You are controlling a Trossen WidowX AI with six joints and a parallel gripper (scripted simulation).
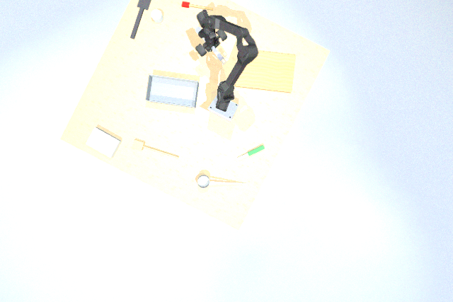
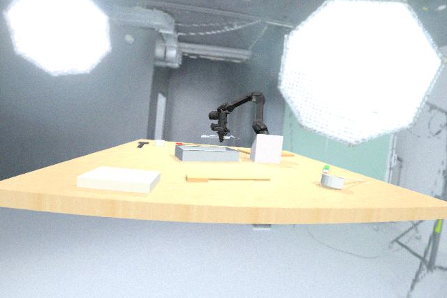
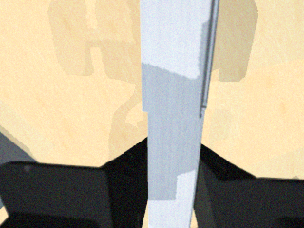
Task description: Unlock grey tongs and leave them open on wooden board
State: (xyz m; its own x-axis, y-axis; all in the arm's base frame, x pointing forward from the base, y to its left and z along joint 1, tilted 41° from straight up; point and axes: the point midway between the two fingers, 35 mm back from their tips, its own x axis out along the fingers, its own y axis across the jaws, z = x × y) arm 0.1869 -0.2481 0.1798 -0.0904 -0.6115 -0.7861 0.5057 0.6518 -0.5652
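The wooden board lies 350 mm behind my gripper tip, 20 mm to the right of it and 60 mm below it. From my gripper tip the other things lie so: green-handled tool (460 mm behind, 500 mm to the left, 60 mm below); then roasting tin (140 mm ahead, 320 mm to the left, 40 mm below); then black spatula (530 mm ahead, 80 mm to the right, 60 mm below).
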